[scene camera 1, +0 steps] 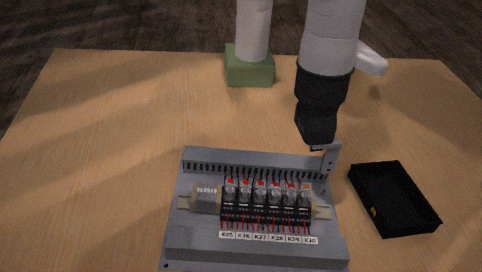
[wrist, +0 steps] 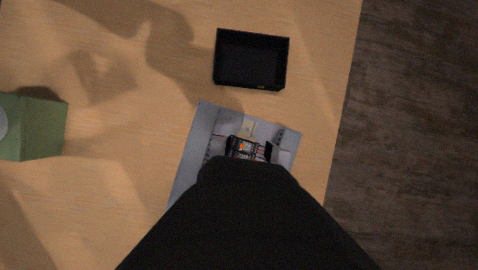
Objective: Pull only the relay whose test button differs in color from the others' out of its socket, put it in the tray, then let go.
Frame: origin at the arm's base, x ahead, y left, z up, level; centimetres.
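Seen in the pictures: gripper, between the fingertips: [scene camera 1: 321,160] [wrist: 247,145]; arm's base, origin of its link: [scene camera 1: 251,53].
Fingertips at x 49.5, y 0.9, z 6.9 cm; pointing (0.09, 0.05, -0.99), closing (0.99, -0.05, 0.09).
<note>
Pixels of each thing's top centre, then the offset from my fingertips to it. "*": a spot on its surface instead. Level surfaces: height alone.
- rightmost relay, centre of its top: [scene camera 1: 306,189] [wrist: 245,147] dx +0.5, dy -1.2, dz -6.9 cm
- black tray, a spot on its surface: [scene camera 1: 364,197] [wrist: 245,85] * dx -0.3, dy +12.8, dz -12.3 cm
- slotted grey wire duct, centre of its top: [scene camera 1: 256,158] [wrist: 189,170] dx -10.8, dy -7.7, dz -9.5 cm
- wooden table, height of its surface: dz -13.8 cm
Six relays stand in a row in sockets on a grey panel [scene camera 1: 200,247] [wrist: 187,160]. The rightmost relay [scene camera 1: 304,197] [wrist: 242,146], over the K30 label, has an orange test button; the other relays [scene camera 1: 260,192] have red ones. My gripper [scene camera 1: 326,167] [wrist: 247,145] is open and empty. In the scene view its near finger shows behind and right of the orange-button relay, over the panel's back right corner. In the wrist view that relay shows between the fingers, below them; the gripper body hides most of the row. A black tray [scene camera 1: 364,197] [wrist: 235,85] lies right of the panel.
A slotted grey wire duct [scene camera 1: 250,159] runs behind the relays. Grey terminal blocks [scene camera 1: 205,199] stand left of them on the rail. A green block [scene camera 1: 250,75] [wrist: 42,130] under the arm's base stands at the back of the wooden table [scene camera 1: 100,150].
</note>
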